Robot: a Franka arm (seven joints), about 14 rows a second.
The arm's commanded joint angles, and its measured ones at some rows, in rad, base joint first. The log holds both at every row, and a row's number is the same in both.
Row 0, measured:
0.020, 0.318, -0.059, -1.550, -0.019, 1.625, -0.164
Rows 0 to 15, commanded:
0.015, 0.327, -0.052, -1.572, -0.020, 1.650, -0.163
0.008, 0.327, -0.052, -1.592, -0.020, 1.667, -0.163
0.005, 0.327, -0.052, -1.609, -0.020, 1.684, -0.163
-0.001, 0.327, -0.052, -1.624, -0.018, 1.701, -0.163
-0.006, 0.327, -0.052, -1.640, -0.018, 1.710, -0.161
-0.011, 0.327, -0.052, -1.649, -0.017, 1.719, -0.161
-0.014, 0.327, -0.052, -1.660, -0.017, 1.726, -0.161
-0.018, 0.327, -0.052, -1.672, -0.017, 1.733, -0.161
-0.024, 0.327, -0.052, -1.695, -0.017, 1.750, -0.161
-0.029, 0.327, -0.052, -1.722, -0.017, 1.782, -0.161
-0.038, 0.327, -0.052, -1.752, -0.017, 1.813, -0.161
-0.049, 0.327, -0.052, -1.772, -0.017, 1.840, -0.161
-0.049, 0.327, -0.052, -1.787, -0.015, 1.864, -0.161
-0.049, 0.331, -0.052, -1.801, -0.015, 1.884, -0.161
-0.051, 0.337, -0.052, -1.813, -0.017, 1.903, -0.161
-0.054, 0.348, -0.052, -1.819, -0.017, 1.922, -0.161
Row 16, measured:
-0.038, 0.347, -0.063, -1.791, -0.019, 1.887, -0.163
